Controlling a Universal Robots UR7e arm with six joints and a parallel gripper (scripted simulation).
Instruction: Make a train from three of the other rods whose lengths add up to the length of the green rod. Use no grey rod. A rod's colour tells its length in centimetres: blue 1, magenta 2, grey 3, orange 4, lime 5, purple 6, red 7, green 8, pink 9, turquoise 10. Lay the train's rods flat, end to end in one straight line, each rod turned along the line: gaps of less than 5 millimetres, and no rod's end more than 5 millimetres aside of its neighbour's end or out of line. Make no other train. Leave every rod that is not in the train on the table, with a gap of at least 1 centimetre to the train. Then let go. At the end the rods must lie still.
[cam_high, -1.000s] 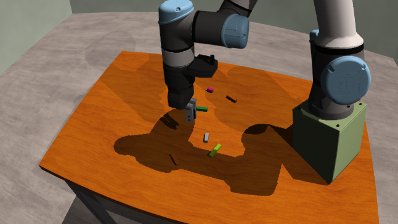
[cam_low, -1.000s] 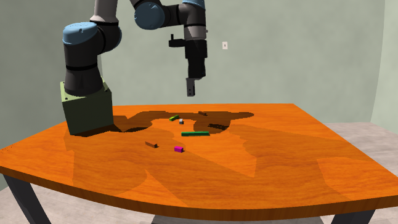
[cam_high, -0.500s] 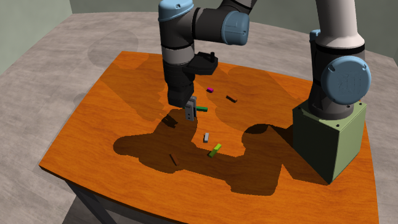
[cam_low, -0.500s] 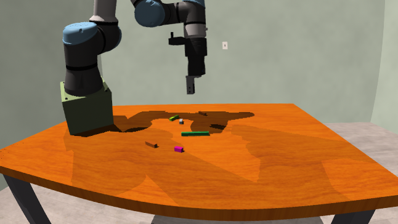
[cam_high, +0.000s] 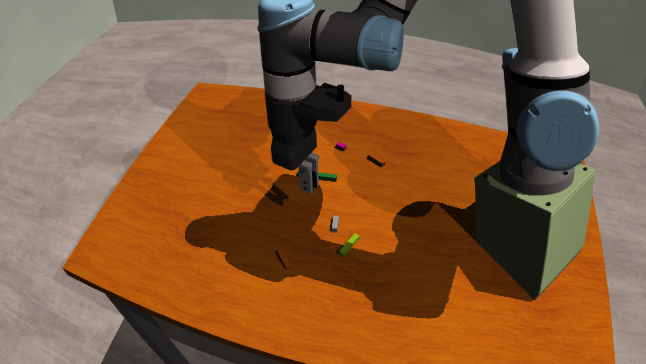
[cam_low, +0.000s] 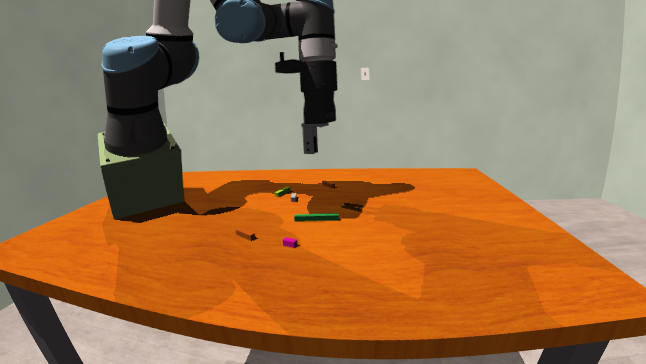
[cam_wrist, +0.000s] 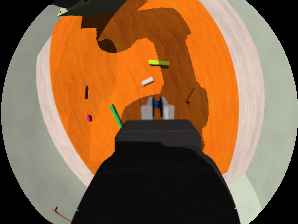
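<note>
My gripper is now 20 mm short of the green rod, 120 mm to the left of it and 110 mm above it. The rest, counted from my hand: lime rod 80 mm behind, 30 mm to the left, 110 mm below; blue rod 10 mm below; grey rod 40 mm behind, 10 mm to the right, 110 mm below.
</note>
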